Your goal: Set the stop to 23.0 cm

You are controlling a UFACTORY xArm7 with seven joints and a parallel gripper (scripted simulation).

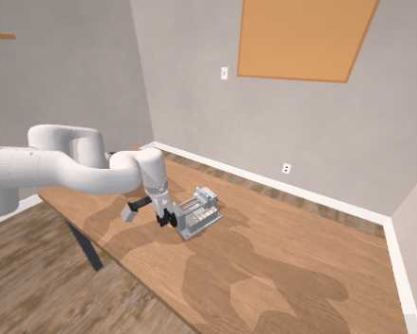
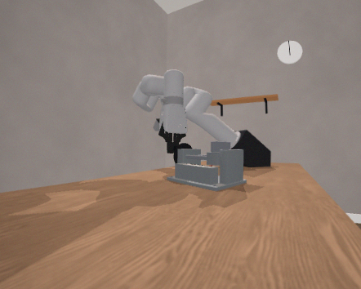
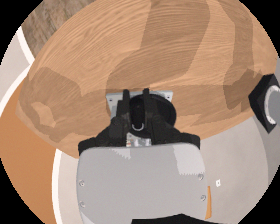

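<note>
The handwheel is 10 mm ahead of my hand, 20 mm to the left of it and 10 mm below it. From my hand the other things lie so: sliding stop block: 120 mm ahead, 160 mm to the left, 10 mm below.
</note>
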